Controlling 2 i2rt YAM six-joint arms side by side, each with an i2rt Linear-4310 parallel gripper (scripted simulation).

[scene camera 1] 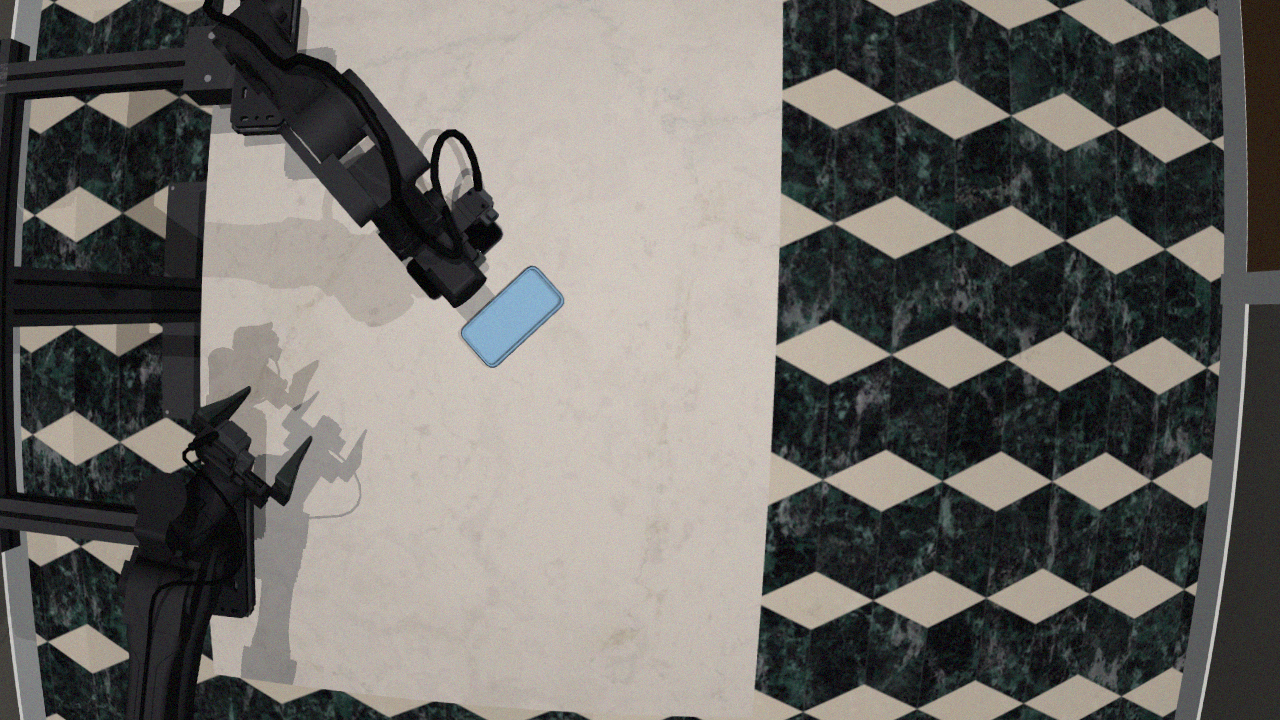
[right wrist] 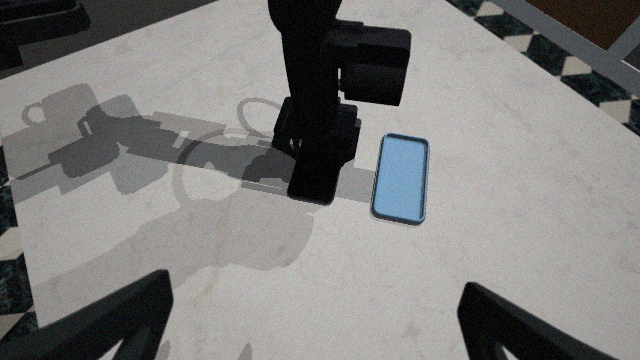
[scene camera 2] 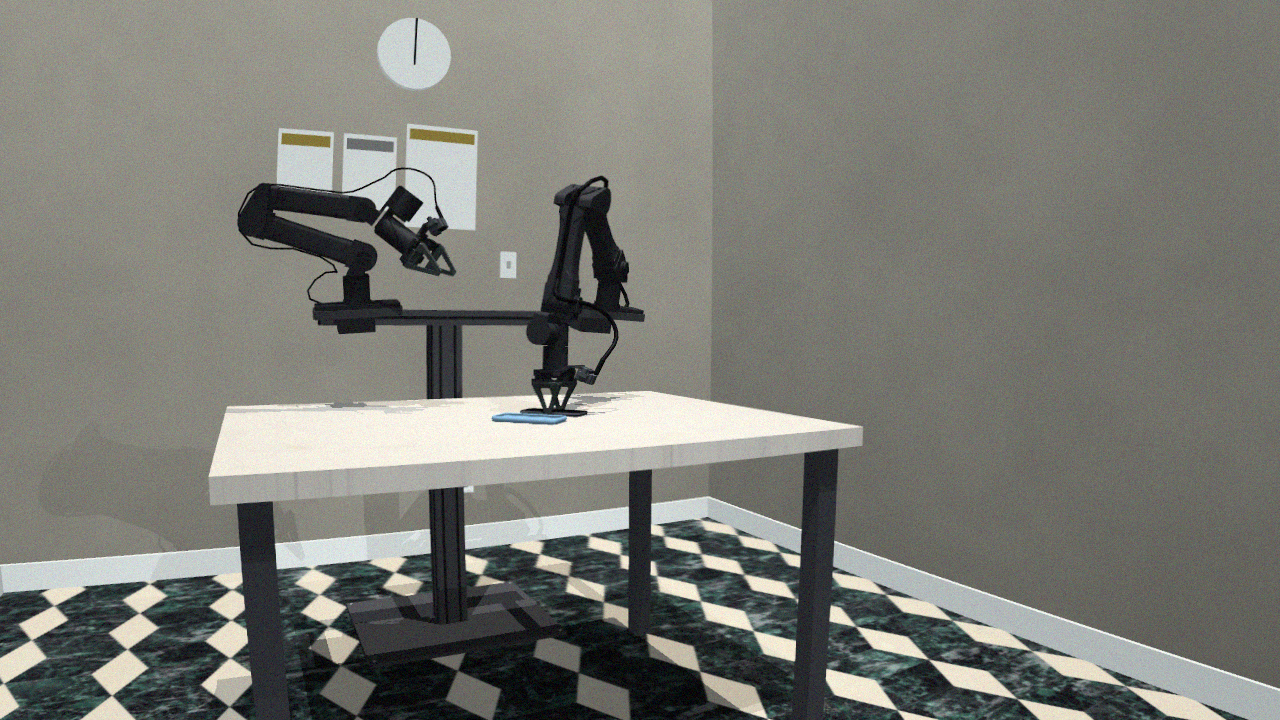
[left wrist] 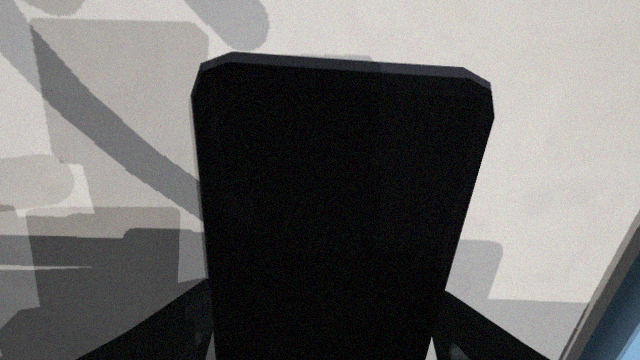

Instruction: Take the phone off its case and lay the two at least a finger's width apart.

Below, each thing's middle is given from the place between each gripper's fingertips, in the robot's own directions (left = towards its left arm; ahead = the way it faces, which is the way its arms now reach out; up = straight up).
My left gripper is now 10 mm above the black phone [scene camera 1: 483, 238].
I see my right gripper [scene camera 2: 447, 273] 32 cm above the black phone, 23 cm to the right of it and 13 cm short of it.
